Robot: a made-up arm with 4 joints.
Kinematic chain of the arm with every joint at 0, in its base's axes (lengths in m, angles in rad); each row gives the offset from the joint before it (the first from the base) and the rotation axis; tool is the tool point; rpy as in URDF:
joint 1: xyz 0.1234 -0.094 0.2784 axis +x
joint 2: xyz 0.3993 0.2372 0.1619 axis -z
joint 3: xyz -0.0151 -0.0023 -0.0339 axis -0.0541 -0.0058 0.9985
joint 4: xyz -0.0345 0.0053 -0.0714 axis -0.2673 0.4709 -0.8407
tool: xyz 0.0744 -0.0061 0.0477 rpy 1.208 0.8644 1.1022
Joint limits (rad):
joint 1: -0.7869..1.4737
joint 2: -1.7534..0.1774
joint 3: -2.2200..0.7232
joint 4: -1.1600..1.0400
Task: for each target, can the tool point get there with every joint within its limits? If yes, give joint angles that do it. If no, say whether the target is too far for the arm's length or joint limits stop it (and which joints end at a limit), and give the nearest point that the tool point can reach.
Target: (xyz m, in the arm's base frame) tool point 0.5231 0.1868 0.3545
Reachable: yes | joints -0.2203 -0.2585 -0.7774 -0.9902
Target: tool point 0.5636 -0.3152 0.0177
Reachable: no: joint limits stop it (at a limit: joint 1, joint 4) | nearest point 0.5367 0.0752 0.2132 | short by 0.437 m
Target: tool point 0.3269 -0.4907 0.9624
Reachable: no: too far | nearest point 0.4948 -0.2050 0.5582 | short by 0.523 m
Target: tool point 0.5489 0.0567 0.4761
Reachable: yes | joints 0.4555 -0.7746 -1.1594 -0.2312
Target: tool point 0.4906 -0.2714 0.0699
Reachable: no: joint limits stop it (at a limit: joint 1, joint 4) | nearest point 0.5119 0.0748 0.2136 | short by 0.375 m
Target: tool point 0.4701 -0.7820 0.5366
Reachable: no: too far | nearest point 0.4955 -0.2107 0.5120 | short by 0.572 m
